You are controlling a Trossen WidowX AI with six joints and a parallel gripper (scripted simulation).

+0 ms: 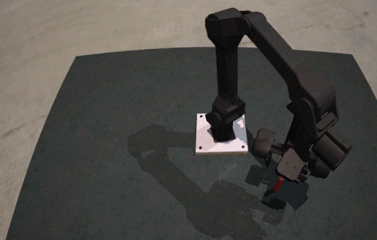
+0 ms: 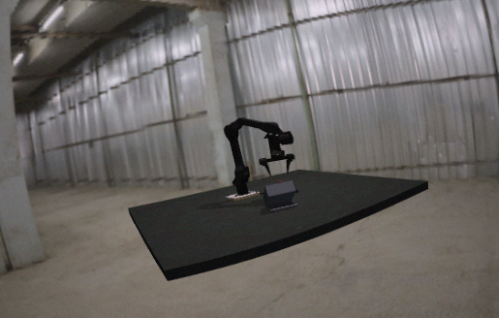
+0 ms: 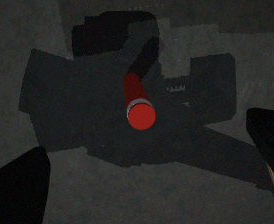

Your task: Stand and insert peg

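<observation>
Now: the red peg 5 cm below my gripper tip. Round my gripper tip: sloped grey panel (20 cm ahead, 18 cm to the right, 4 cm below).
</observation>
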